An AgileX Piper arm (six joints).
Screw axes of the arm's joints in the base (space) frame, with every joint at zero. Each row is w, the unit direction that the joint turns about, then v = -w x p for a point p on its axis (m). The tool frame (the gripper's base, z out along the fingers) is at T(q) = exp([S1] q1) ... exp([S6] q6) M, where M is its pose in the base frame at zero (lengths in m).
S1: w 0 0 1 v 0.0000 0.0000 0.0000
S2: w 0 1 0 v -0.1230 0.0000 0.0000
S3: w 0 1 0 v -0.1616 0.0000 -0.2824
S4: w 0.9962 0 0.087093 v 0.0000 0.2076 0.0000
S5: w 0 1 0 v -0.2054 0.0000 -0.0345
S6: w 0.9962 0 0.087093 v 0.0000 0.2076 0.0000
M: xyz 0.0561 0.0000 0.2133 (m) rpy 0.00 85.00 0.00 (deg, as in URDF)
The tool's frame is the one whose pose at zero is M.
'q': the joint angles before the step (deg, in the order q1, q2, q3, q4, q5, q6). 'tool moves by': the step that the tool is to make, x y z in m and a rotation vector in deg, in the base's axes. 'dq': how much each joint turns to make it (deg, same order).
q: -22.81, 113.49, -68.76, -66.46, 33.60, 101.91
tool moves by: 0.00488, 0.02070, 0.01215, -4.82, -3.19, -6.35
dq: 4.77, -0.93, 0.05, -5.12, 8.73, 12.04
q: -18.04, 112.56, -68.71, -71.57, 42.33, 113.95
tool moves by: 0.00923, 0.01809, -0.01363, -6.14, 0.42, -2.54
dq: 4.38, 3.38, 0.03, -6.73, 7.67, 9.56
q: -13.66, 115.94, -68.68, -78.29, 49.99, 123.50
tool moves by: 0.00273, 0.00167, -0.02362, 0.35, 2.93, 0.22
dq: 0.39, 3.55, -0.01, -0.69, 0.23, 0.88
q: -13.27, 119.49, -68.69, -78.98, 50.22, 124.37
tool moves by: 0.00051, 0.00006, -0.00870, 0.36, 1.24, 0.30
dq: -0.01, 1.25, 0.00, -0.10, -0.25, -0.12
